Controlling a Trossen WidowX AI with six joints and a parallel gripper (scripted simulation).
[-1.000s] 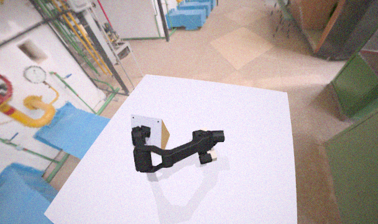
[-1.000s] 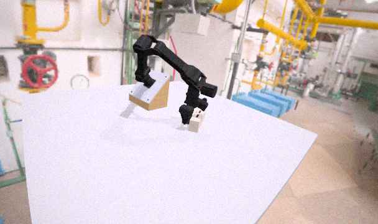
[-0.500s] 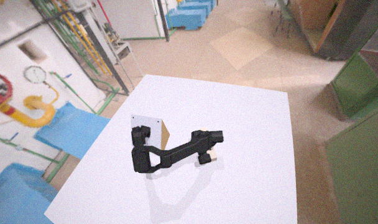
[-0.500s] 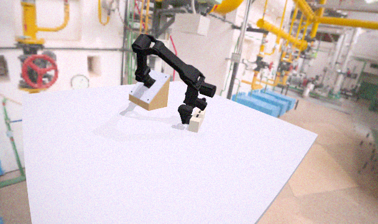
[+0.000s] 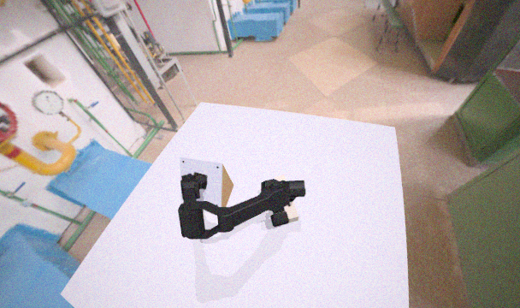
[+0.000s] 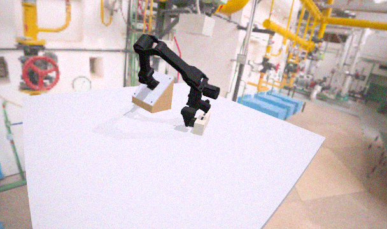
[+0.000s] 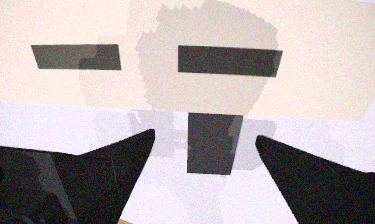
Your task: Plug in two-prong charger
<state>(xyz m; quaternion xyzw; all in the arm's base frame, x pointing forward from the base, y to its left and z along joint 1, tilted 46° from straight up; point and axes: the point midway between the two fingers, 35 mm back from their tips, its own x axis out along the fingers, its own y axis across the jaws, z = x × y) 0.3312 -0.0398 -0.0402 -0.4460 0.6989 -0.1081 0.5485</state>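
Right now the charger is 3 cm ahead of my gripper tip, 1 cm to the left of it and 1 cm above it.
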